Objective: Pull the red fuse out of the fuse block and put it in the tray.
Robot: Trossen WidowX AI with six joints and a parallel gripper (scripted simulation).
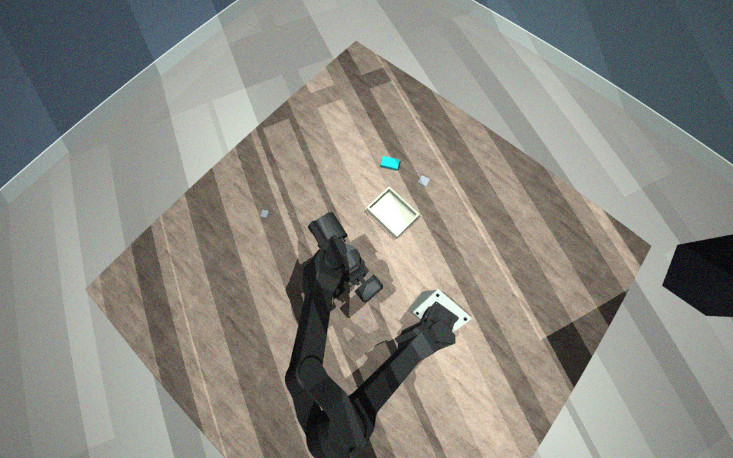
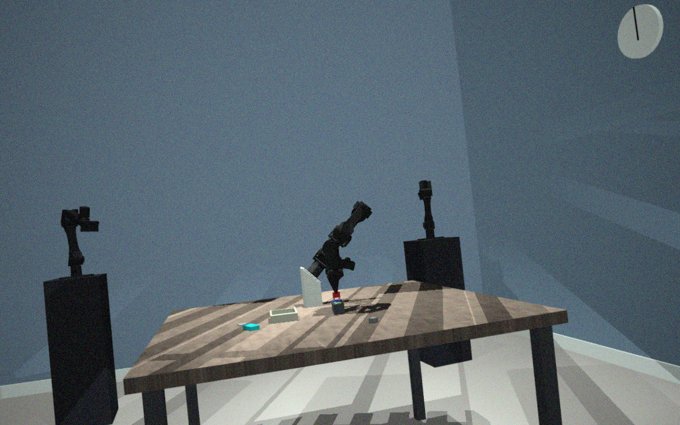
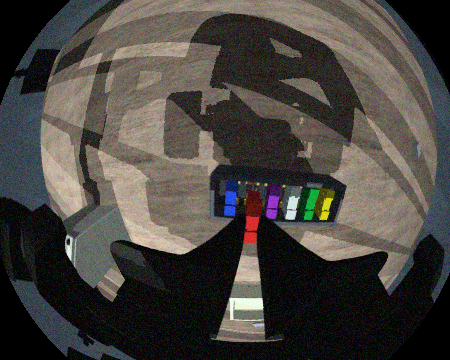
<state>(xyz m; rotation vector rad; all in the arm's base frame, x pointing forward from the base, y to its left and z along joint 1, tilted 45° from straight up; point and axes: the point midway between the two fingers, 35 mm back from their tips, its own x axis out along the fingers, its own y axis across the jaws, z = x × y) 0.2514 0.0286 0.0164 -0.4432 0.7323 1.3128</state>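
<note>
My gripper tip is 22 cm to the left of the tray, 7 cm above it and 1 cm short of it. From my gripper tip the other things lie so: grey cube 34 cm ahead, 6 cm below, 2 cm to the left; red fuse 1 cm below; teal block 36 cm to the right, 12 cm ahead, 6 cm below.
</note>
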